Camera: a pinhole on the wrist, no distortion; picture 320 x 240 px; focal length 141.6 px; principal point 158.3 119.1 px. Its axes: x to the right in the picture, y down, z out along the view. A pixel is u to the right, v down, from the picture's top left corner.
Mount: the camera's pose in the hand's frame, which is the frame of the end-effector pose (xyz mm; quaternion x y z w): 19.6 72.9 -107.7 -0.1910 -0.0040 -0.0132 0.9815
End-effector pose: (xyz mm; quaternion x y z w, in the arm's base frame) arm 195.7 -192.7 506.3 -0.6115 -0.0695 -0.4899 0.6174
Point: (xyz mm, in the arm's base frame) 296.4 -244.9 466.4
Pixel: 198.7 111.7
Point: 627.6 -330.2 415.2
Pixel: 255.2 227.4
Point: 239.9 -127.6 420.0
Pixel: 76.5 61.7
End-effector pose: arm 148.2 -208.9 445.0 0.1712 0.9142 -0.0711 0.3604
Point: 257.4 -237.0 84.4
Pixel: 213.1 41.1
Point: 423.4 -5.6 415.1
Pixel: 97.6 165.1
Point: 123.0 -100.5 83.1
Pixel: 284.1 75.5
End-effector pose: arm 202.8 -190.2 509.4 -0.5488 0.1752 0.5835 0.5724
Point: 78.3 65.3 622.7
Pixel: 151.0 24.1
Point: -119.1 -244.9 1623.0
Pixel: outside the picture
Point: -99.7 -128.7 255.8
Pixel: 225.8 207.1
